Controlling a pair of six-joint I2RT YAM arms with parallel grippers.
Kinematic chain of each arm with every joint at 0, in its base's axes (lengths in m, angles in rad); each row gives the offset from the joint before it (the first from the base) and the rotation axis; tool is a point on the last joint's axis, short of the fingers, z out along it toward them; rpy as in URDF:
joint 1: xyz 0 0 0.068 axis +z
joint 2: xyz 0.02 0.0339 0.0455 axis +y
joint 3: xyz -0.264 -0.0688 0 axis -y
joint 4: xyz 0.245 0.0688 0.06 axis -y
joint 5: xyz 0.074 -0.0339 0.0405 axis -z
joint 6: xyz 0.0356 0 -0.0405 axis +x
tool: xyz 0 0 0 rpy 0 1.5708 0
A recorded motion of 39 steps. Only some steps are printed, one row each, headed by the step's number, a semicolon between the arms.
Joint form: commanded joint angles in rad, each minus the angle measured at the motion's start. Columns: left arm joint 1, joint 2, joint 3, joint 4, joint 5, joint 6; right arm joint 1, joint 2, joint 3, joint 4, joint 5, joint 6.
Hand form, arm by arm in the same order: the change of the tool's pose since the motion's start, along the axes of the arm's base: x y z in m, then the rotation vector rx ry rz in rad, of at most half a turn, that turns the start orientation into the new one. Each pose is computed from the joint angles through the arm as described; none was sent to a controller.
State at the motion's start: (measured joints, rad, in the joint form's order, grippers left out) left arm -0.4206 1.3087 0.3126 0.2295 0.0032 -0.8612; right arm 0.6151 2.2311 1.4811 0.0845 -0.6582 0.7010
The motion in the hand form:
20: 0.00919 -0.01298 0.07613 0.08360 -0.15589 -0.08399; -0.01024 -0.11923 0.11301 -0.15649 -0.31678 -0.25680
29: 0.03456 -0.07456 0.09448 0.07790 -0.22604 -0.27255; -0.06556 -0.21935 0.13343 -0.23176 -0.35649 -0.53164
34: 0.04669 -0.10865 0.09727 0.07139 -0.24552 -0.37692; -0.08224 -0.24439 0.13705 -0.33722 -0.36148 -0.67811
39: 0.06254 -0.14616 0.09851 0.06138 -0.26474 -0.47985; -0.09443 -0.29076 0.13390 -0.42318 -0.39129 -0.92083
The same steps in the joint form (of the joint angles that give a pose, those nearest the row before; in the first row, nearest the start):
20: -0.0455 -0.1883 0.2084 -0.2878 -0.0639 0.1330; -0.2076 -0.4365 -0.1786 -0.1841 0.2133 -0.2399
29: -0.2002 0.0211 0.3964 -0.2133 -0.0570 0.1852; -0.4147 -0.7889 -0.4777 -0.1974 0.3022 -0.2467
34: -0.2634 0.1410 0.4994 -0.1846 -0.0292 0.2186; -0.4699 -0.8787 -0.5281 -0.2516 0.4334 -0.2552
39: -0.3142 0.2794 0.6304 -0.1654 0.0097 0.2560; -0.6088 -0.9548 -0.6125 -0.1964 0.5570 -0.2506

